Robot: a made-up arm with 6 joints. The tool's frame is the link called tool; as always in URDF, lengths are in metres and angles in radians. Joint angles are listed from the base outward. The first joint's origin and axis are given. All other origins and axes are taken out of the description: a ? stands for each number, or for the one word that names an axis. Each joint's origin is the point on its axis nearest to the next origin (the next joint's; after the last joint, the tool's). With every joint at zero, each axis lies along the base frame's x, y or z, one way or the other. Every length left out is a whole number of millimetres.
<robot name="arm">
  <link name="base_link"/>
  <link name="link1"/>
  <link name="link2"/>
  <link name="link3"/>
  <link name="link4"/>
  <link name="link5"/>
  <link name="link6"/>
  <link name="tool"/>
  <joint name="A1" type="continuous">
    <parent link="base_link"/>
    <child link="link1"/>
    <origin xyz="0 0 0.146"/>
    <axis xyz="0 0 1"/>
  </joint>
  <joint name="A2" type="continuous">
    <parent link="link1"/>
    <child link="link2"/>
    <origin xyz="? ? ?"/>
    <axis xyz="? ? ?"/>
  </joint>
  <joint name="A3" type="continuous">
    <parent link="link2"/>
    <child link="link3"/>
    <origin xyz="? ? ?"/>
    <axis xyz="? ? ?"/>
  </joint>
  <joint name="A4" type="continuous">
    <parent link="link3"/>
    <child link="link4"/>
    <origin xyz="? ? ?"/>
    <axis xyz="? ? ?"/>
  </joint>
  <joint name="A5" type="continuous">
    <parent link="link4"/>
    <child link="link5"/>
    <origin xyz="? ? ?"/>
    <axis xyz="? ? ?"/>
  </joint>
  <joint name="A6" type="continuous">
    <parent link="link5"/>
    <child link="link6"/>
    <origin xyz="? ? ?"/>
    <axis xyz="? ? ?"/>
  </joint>
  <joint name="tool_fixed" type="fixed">
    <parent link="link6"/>
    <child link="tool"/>
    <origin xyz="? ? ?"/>
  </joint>
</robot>
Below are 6 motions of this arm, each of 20 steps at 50 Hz.
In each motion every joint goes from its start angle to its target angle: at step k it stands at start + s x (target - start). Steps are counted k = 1, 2, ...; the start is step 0. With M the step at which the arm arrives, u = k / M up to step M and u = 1 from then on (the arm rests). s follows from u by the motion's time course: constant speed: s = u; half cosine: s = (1 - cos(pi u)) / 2; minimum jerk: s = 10 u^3 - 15 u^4 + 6 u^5.
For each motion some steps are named. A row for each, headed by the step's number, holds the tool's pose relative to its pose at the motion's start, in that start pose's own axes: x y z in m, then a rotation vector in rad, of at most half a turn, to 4 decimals.
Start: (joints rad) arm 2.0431 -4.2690 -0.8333 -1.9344 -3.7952 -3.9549
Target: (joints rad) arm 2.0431 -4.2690 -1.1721 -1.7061 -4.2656 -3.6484
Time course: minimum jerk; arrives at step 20
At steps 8, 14, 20:
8: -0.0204 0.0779 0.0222 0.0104 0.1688 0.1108
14: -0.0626 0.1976 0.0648 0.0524 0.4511 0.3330
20: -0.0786 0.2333 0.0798 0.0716 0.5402 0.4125

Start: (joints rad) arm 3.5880 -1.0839 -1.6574 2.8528 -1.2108 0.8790
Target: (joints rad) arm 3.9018 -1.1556 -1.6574 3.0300 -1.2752 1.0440
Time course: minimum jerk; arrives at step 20
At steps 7, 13, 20:
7: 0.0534 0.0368 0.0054 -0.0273 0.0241 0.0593
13: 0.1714 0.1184 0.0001 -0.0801 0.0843 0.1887
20: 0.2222 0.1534 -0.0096 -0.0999 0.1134 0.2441

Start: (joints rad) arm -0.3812 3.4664 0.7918 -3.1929 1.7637 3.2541
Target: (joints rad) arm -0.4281 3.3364 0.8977 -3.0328 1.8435 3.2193
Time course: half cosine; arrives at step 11
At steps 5, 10, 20:
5: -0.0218 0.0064 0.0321 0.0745 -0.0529 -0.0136
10: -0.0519 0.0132 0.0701 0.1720 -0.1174 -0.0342
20: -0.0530 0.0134 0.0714 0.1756 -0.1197 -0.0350

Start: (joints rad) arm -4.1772 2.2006 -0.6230 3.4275 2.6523 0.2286
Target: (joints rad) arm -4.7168 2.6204 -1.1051 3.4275 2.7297 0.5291
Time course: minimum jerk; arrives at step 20
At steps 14, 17, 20:
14: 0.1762 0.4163 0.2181 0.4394 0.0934 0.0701
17: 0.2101 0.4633 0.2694 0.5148 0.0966 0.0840
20: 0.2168 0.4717 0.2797 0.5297 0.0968 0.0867

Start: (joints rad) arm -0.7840 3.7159 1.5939 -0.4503 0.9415 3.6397
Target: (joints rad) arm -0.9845 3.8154 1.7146 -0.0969 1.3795 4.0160
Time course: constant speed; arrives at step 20
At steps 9, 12, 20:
9: -0.1190 -0.0949 0.0357 -0.0257 -0.2982 0.1320
12: -0.1607 -0.1224 0.0437 -0.0513 -0.3971 0.1705
20: -0.2736 -0.1846 0.0565 -0.1602 -0.6526 0.2592

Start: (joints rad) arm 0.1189 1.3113 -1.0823 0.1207 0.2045 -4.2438
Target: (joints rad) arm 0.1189 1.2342 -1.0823 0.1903 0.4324 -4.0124
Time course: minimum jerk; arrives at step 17
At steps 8, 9, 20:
8: 0.0193 0.0230 0.0059 0.0647 -0.0228 0.1317
9: 0.0243 0.0287 0.0070 0.0806 -0.0290 0.1640
20: 0.0448 0.0516 0.0102 0.1452 -0.0562 0.2933

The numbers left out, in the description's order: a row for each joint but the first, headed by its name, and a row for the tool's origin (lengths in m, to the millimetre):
A2: xyz 0 0.031 0, axis 0 1 0
A3: xyz 0 0 0.496, axis 0 1 0
A4: xyz 0 0 0.883, axis 0 0 1
A5: xyz 0 0 0, axis 0 1 0
A6: xyz 0 0 0.165, axis 0 0 1
tool: xyz 0 0 0

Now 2 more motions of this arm.
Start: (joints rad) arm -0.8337 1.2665 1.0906 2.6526 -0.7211 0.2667
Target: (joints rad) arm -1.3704 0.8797 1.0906 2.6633 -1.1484 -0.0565
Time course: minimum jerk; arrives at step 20
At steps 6, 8, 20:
6: 0.0152 0.1221 -0.0327 -0.0300 -0.0378 0.0511
8: 0.0165 0.2395 -0.0658 -0.0549 -0.0766 0.1003
20: -0.1261 0.7327 -0.2461 -0.1170 -0.2716 0.3267

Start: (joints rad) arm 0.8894 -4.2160 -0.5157 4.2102 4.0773 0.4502
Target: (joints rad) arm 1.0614 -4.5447 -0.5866 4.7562 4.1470 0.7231
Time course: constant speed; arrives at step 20
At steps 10, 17, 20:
10: -0.1295 -0.2606 -0.0223 0.1028 -0.0288 -0.2046
17: -0.2537 -0.4242 -0.0215 0.1633 -0.0940 -0.3489
20: -0.3146 -0.4877 -0.0178 0.1846 -0.1327 -0.4099

